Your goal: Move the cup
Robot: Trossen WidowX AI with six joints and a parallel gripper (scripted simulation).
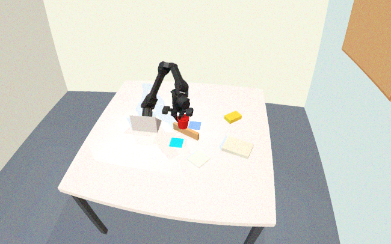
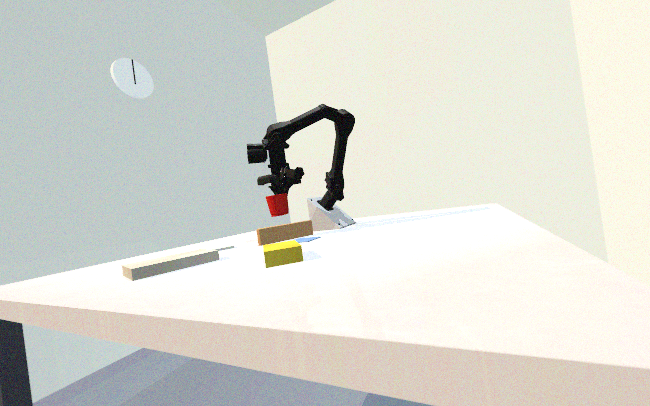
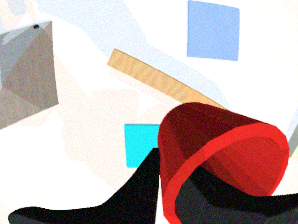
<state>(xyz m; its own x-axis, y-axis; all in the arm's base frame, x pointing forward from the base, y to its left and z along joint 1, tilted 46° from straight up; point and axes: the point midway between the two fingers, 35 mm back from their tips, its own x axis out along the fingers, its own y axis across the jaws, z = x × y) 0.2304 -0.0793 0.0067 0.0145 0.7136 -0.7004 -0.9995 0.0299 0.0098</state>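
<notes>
My gripper tip is now 4 cm short of the wooden block, 2 cm to the right of it and 10 cm above it. From my gripper tip the other things lie so: red cup (3 cm ahead); then white tile (15 cm ahead, 19 cm to the right, 12 cm below); then light blue pad (9 cm ahead, 11 cm to the left, 13 cm below).
</notes>
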